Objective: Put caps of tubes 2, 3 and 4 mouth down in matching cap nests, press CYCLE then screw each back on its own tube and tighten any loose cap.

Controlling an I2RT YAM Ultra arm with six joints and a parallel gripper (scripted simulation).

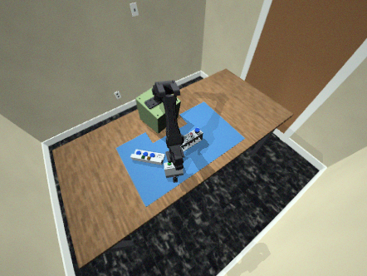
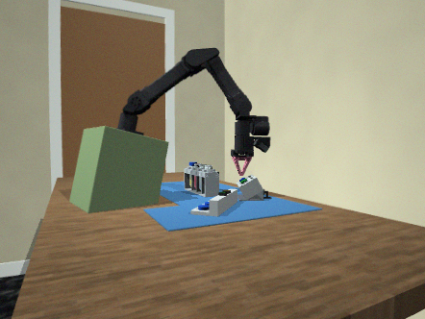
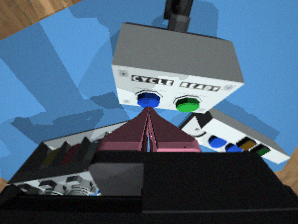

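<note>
Now: the blue cycle key 2 cm below my hand. Round my hand: key box (4 cm below, 2 cm to the right); then green key (4 cm to the right, 2 cm below, 2 cm behind).
</note>
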